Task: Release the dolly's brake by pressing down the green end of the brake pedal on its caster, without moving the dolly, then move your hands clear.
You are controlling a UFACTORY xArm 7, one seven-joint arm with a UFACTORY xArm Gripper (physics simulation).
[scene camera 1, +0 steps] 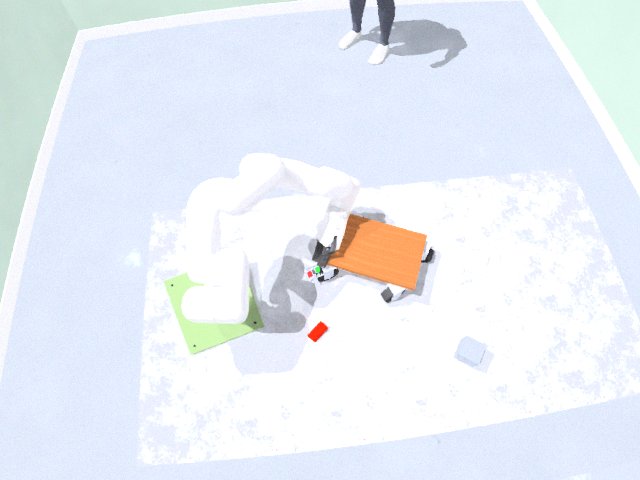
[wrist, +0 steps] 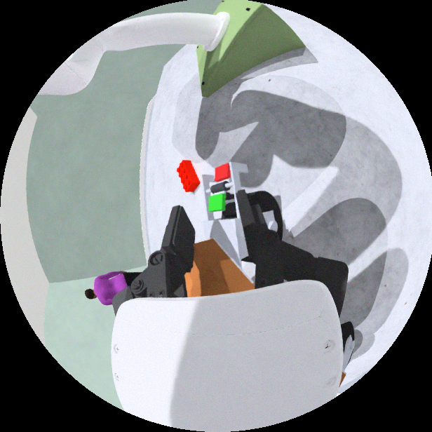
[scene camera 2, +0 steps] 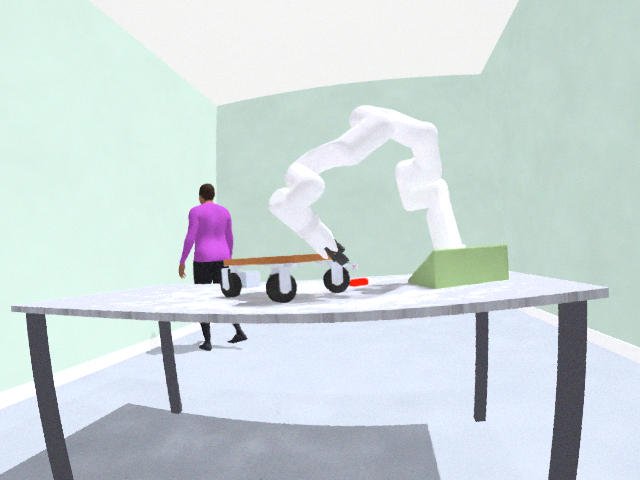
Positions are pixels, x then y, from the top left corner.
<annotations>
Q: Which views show the gripper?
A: Scene camera 1, the wrist view and scene camera 2: all of them.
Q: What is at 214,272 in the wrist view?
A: A dolly.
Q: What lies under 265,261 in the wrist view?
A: The gripper.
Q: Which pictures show the dolly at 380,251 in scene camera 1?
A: Scene camera 1, the wrist view and scene camera 2: all of them.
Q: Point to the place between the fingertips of the gripper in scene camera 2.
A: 343,257
</annotations>
